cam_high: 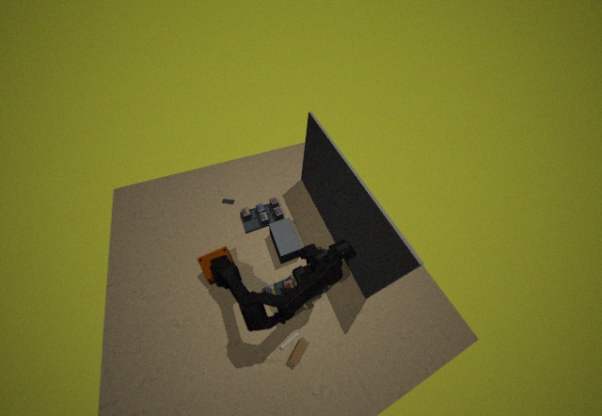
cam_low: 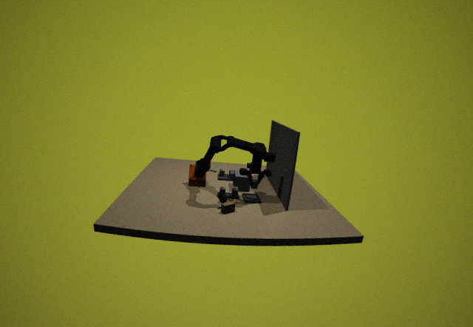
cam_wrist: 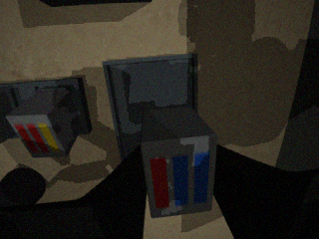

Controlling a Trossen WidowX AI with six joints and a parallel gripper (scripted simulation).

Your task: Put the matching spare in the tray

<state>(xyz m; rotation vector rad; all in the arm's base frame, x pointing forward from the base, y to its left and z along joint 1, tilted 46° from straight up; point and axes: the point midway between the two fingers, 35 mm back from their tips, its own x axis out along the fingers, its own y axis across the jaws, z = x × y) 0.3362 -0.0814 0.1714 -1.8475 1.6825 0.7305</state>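
Right now my gripper tip is 80 mm above the flat grey tray and 10 mm past it. Round my gripper tip: grey mounted unit 200 mm to the left, 50 mm behind, 30 mm below; brown card 210 mm to the right, 160 mm behind, 60 mm below; tall dark panel 190 mm to the left, 180 mm ahead, 140 mm above.
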